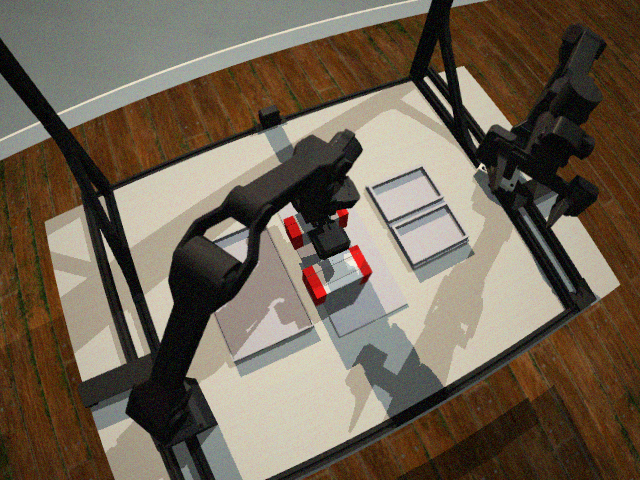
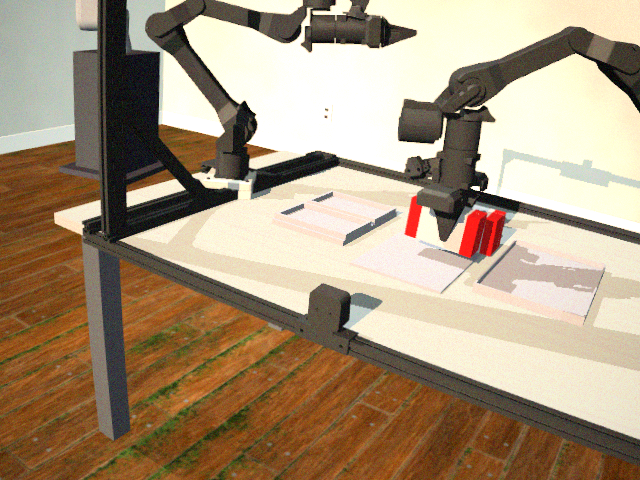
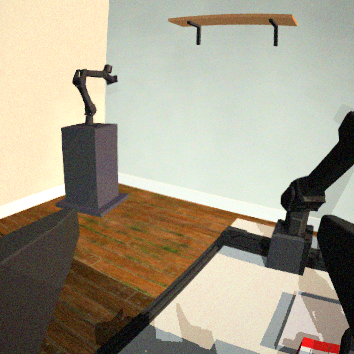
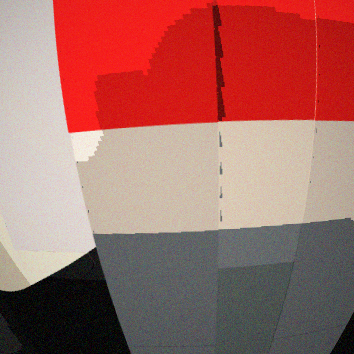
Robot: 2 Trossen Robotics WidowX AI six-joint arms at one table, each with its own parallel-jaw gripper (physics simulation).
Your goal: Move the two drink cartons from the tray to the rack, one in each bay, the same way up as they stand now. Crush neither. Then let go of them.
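Frame: origin at the left arm's base, x back, y up, z left, level; centimetres.
Seen in the pictures: left gripper, between the fingertips: (image 1: 521, 210) (image 2: 414, 32) (image 3: 203, 225); right gripper, between the fingertips: (image 1: 312, 229) (image 2: 447, 237); left arm's base, origin of its link: (image 2: 230, 175); right arm's base, origin of its link: (image 1: 170, 413) (image 3: 293, 229).
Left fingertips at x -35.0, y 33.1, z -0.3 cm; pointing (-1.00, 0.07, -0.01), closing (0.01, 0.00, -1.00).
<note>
Pixels of each thing's middle, then the offset from my left fingertips to it. "*": a spot on its surface instead.
- far carton, middle of its body: (image 4: 225, 236) (image 2: 445, 224) (image 1: 316, 223) dx -5.5, dy -29.9, dz -28.5 cm
- two-bay rack, middle of its body: (image 2: 337, 215) (image 1: 417, 212) dx +12.0, dy -35.7, dz -12.1 cm
- second flat rimmed panel, middle of its body: (image 2: 544, 277) (image 1: 248, 287) (image 3: 346, 330) dx -23.1, dy -35.9, dz -33.5 cm
- small black block, a spot on its surface: (image 2: 328, 310) (image 1: 265, 113) * dx +13.8, dy -33.3, dz -55.8 cm
Two drink cartons, white with red ends, lie on their sides over a flat lavender tray (image 1: 375, 295) (image 2: 404, 264). My right gripper (image 1: 323, 229) (image 2: 447, 230) points straight down and is shut on the far carton (image 1: 293, 231) (image 2: 430, 229) (image 4: 158, 175), holding it level and barely above the tray. The other carton (image 1: 339, 273) (image 2: 494, 230) (image 3: 317, 345) rests on the tray right beside it. The two-bay rack (image 1: 418, 212) (image 2: 366, 226) stands empty to the side. My left gripper (image 2: 409, 33) (image 3: 203, 225) is open and empty, high above the table.
A second flat rimmed panel (image 1: 270, 305) (image 2: 523, 276) lies on the other side of the tray. Black frame rails and corner posts (image 1: 447, 71) (image 2: 113, 119) border the table. A small black block (image 1: 270, 115) (image 2: 328, 310) sits on one edge rail.
</note>
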